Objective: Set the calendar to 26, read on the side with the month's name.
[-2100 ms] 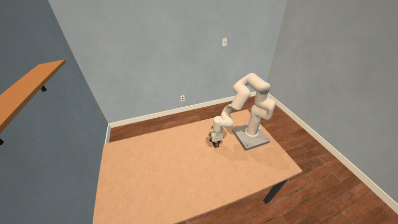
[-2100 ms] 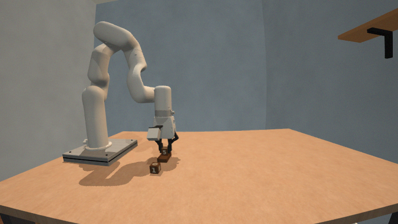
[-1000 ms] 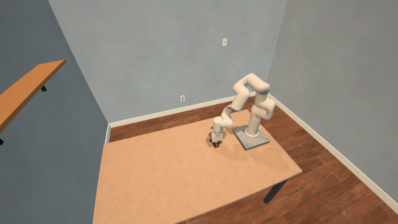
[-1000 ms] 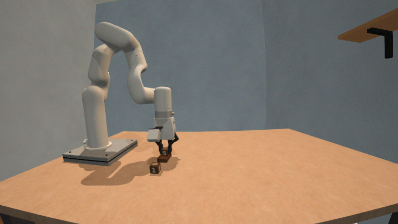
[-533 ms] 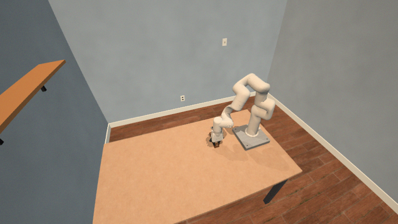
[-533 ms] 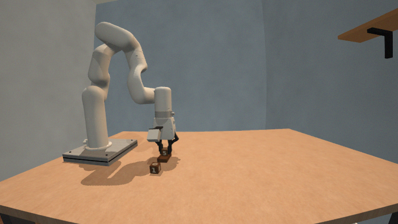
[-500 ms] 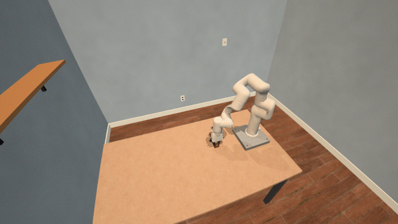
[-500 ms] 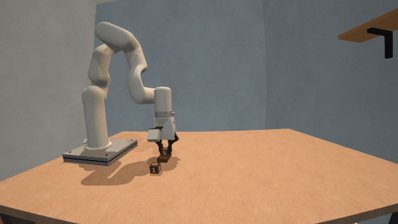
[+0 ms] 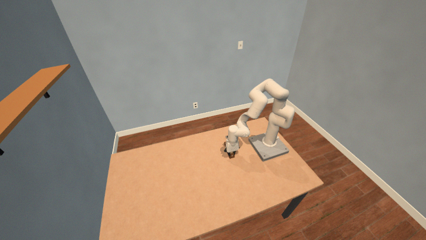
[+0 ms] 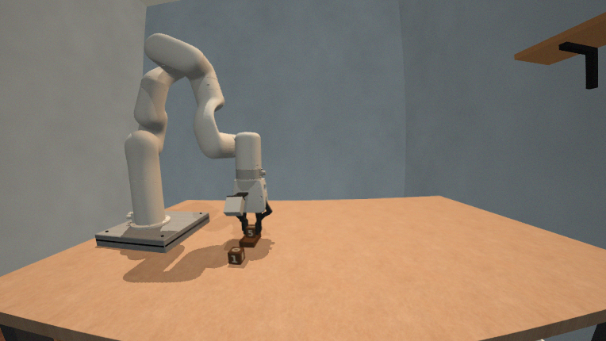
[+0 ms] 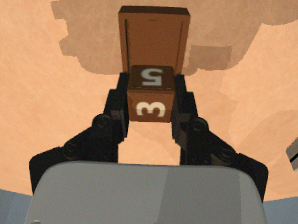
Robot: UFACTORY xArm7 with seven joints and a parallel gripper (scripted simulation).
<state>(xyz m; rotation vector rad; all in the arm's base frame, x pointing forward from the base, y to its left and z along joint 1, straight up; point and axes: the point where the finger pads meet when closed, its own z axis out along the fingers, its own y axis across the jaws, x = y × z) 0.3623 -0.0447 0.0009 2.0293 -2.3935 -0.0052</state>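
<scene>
Now: hand 3 cm above the brown tray and 2 cm to the left of it. Also, from my hand: brown cube 13 cm to the right, 2 cm below, 2 cm behind.
</scene>
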